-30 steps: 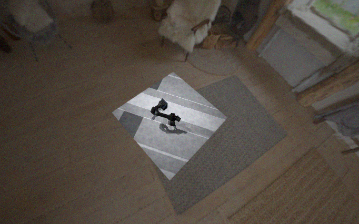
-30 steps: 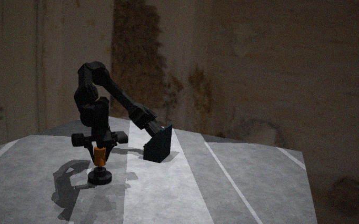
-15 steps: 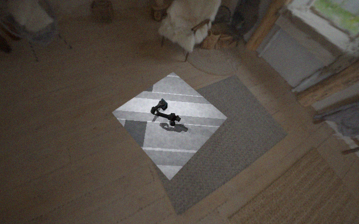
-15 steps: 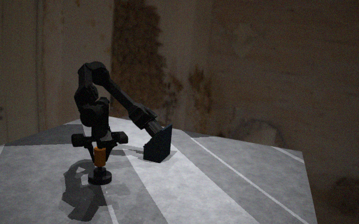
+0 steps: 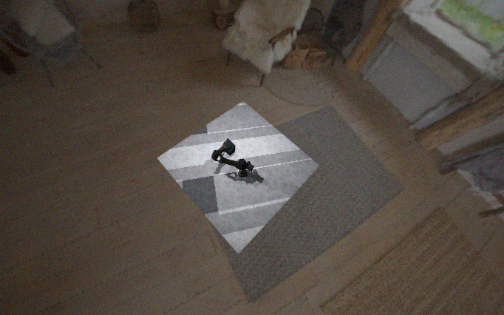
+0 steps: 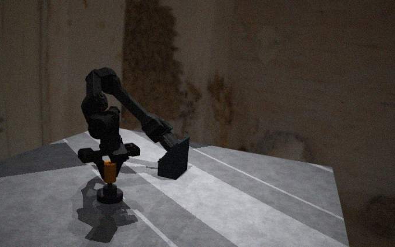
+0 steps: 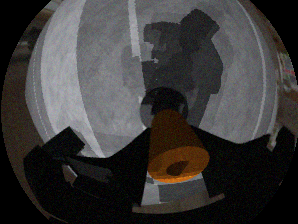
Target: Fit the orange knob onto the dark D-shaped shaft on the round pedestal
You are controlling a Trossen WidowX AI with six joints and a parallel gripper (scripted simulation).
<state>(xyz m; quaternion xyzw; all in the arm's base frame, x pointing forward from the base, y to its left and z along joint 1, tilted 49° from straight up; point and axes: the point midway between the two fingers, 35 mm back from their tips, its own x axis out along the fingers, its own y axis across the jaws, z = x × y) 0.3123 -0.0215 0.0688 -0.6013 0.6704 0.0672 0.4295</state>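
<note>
The orange knob lies 2 cm above my gripper tip. Round my gripper tip: dark round pedestal 4 cm below.
</note>
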